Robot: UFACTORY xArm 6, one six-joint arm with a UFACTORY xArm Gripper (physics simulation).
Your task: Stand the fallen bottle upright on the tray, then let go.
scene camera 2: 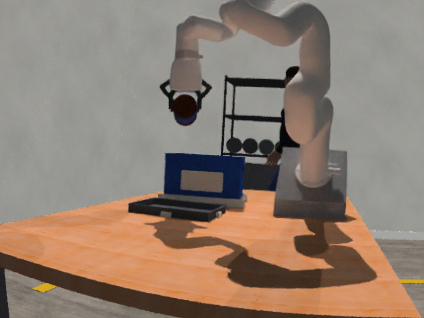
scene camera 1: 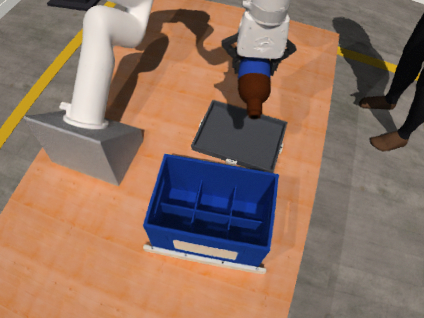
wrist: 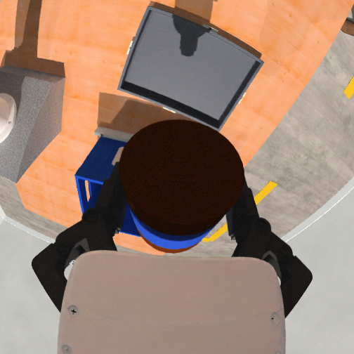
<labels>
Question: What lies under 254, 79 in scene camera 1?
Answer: A brown bottle.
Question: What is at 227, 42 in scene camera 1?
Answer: My gripper.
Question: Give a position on a brown bottle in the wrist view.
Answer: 180, 177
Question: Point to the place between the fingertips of my gripper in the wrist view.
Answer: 178, 179
</labels>
